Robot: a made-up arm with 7 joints.
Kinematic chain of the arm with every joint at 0, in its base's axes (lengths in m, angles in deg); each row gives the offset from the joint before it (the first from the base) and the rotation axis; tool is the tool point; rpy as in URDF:
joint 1: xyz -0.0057 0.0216 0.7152 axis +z
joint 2: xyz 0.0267 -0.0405 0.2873 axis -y
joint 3: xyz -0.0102 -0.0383 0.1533 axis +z
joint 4: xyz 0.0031 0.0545 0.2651 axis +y
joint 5: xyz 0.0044 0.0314 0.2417 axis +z
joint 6: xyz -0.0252 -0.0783 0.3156 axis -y
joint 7: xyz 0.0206 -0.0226 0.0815 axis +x
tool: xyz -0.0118 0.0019 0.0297 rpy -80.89 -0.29 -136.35
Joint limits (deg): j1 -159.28..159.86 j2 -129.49..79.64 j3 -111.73..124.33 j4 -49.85..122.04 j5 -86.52..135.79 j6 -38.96..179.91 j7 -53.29..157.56
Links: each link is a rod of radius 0.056 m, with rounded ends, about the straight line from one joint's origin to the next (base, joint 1, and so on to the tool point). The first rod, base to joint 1, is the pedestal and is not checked.
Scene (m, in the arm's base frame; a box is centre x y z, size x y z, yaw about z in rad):
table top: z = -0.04
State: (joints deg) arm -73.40 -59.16 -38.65 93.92 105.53 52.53 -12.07
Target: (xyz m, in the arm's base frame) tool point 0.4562 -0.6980 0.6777
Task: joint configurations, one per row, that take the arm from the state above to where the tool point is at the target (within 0.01 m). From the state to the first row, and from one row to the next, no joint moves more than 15 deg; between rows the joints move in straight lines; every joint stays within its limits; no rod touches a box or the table.
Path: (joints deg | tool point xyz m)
1: -62.39 -62.10 -31.82 83.36 106.36 48.89 -12.09 | -0.0854 -0.7095 0.6908
2: -51.37 -65.05 -24.98 72.80 107.20 45.25 -12.11 | 0.1823 -0.7509 0.6758
3: -40.36 -67.99 -18.15 62.24 108.03 41.61 -12.13 | 0.4562 -0.6981 0.6778

